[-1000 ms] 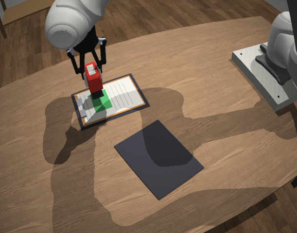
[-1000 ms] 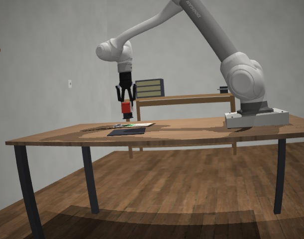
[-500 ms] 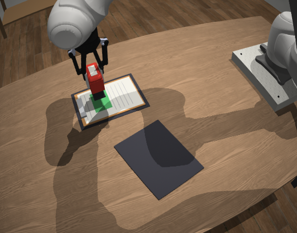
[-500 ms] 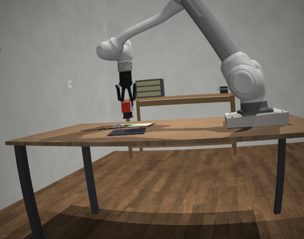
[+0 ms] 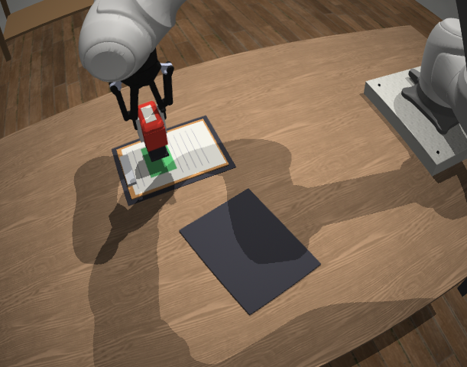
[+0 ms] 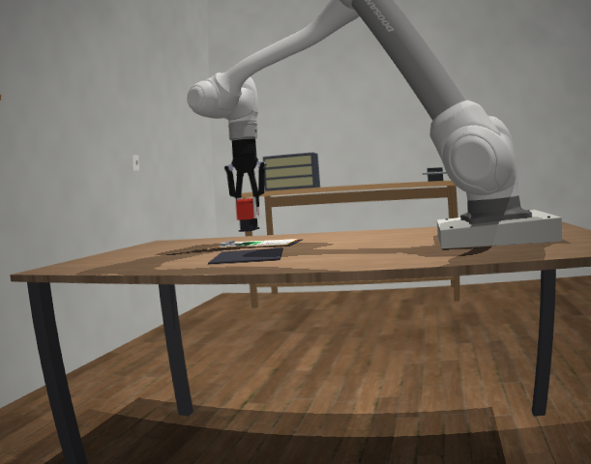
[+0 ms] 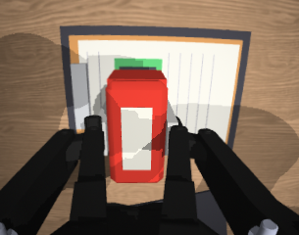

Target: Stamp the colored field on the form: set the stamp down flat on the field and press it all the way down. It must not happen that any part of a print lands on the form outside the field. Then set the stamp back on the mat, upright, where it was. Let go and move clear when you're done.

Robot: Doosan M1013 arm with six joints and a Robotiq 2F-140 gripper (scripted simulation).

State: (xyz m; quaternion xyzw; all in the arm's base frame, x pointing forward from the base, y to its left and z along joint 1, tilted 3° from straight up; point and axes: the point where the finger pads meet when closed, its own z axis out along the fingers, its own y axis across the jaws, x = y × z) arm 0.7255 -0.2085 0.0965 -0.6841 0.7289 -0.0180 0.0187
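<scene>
The clipboard is 10 mm behind my hand, 10 mm to the left of it and 110 mm below it. Also, from my hand: mat 70 mm behind, 300 mm to the left, 110 mm below; red stamp 20 mm below.
</scene>
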